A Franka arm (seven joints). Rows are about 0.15 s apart.
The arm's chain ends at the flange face. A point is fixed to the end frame.
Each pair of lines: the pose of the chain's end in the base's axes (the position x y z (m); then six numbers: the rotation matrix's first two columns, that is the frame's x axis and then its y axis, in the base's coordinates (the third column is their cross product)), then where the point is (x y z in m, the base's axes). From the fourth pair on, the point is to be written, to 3 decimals.
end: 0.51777 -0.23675 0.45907 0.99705 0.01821 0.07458 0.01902 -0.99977 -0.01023
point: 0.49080 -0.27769 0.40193
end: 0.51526 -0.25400 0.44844 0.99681 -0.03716 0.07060 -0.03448 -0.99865 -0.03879
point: 0.48597 -0.29178 0.39027
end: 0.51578 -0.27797 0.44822 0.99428 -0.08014 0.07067 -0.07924 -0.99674 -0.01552
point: 0.48472 -0.31574 0.39097
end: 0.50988 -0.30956 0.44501 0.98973 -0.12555 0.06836 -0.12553 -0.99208 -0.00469
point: 0.477 -0.346 0.388
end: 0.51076 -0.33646 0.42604 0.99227 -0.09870 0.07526 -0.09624 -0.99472 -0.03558
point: 0.479 -0.373 0.368
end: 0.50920 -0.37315 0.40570 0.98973 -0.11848 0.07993 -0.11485 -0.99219 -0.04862
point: 0.478 -0.408 0.347
